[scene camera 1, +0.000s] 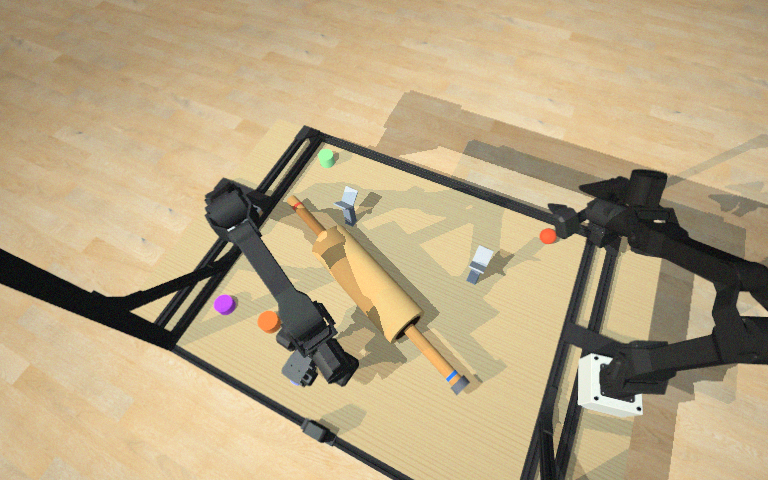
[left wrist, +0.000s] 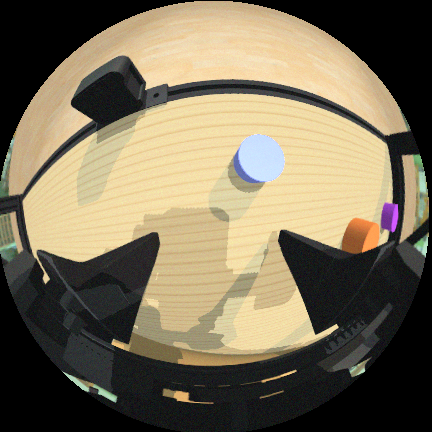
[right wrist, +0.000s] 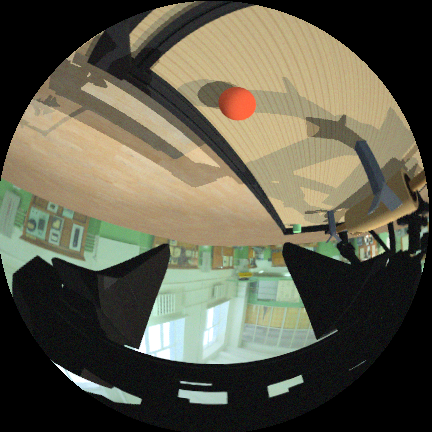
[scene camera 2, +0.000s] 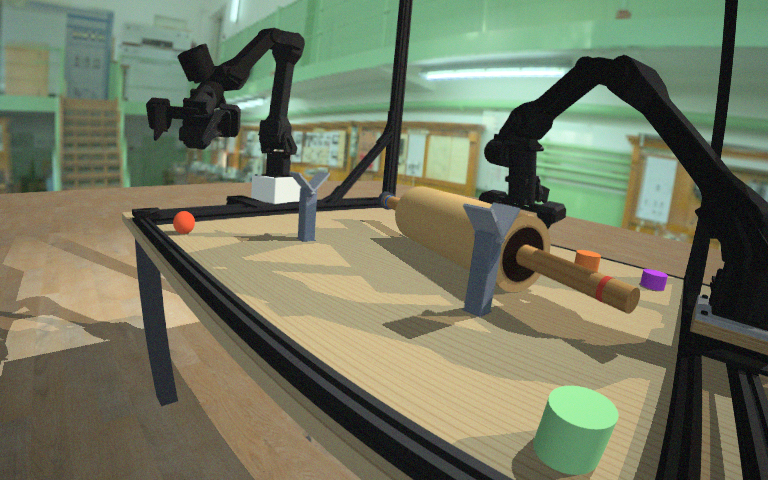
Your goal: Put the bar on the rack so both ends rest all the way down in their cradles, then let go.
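Where they show: left gripper, between the fingertips: [left wrist: 219,237]; right gripper, between the fingertips: [scene camera 1: 563,196] [right wrist: 227,249] [scene camera 2: 178,140]; left arm's base, origin of its link: [right wrist: 342,231] [scene camera 2: 738,315]; right arm's base, origin of its link: [scene camera 1: 616,382] [scene camera 2: 277,176].
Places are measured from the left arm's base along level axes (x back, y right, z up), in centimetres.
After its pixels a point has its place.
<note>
The bar [scene camera 1: 370,277] {x -44.4, y 1.0, z 6.3 cm} [scene camera 2: 438,223] {x -43.5, y -4.6, z 2.1 cm} [right wrist: 360,215] {x -39.5, y -6.2, z 1.7 cm}, a thick tan roller with thin wooden handles, lies diagonally on the table beside the rack. One handle end has a red band, the other a blue band and a grey tip. The rack is two grey posts with V-shaped cradles: one post [scene camera 1: 349,212] {x -29.2, y -13.9, z 2.6 cm} [scene camera 2: 481,277] {x -27.6, y -16.1, z 0.0 cm} near the red-banded end, the other post [scene camera 1: 475,271] {x -65.3, y -13.5, z 2.6 cm} [scene camera 2: 306,217] {x -64.1, y -15.5, z -0.2 cm} [right wrist: 370,167] {x -66.4, y -15.7, z 1.2 cm} farther right in scene camera 1. Both cradles are empty. My left gripper [left wrist: 219,237] {x -42.0, y 22.4, z -3.7 cm} is open above the table beside the roller. My right gripper [right wrist: 227,249] {x -76.4, y -36.1, z 12.7 cm} [scene camera 2: 178,130] {x -76.4, y -36.1, z 12.7 cm} is open, raised near the far right table corner in scene camera 1.
An orange cylinder [scene camera 1: 269,321] {x -26.2, y 20.0, z -1.3 cm} [left wrist: 360,236] {x -27.8, y 21.1, z -2.1 cm}, a purple cylinder [scene camera 1: 224,304] {x -13.2, y 21.8, z -1.9 cm} [left wrist: 389,217] {x -14.9, y 21.9, z -2.6 cm} and a blue cylinder [left wrist: 260,158] {x -39.3, y 27.4, z -2.5 cm} stand around my left gripper. A green cylinder [scene camera 1: 326,158] {x -11.5, y -28.9, z -0.9 cm} [scene camera 2: 576,430] {x -10.0, y -32.3, z -1.2 cm} and a red ball [scene camera 1: 547,236] {x -78.1, y -33.1, z -0.8 cm} [right wrist: 237,103] {x -79.2, y -33.9, z -0.5 cm} are near table corners. A black frame [scene camera 1: 441,181] {x -45.5, y -38.3, z -3.0 cm} edges the table.
</note>
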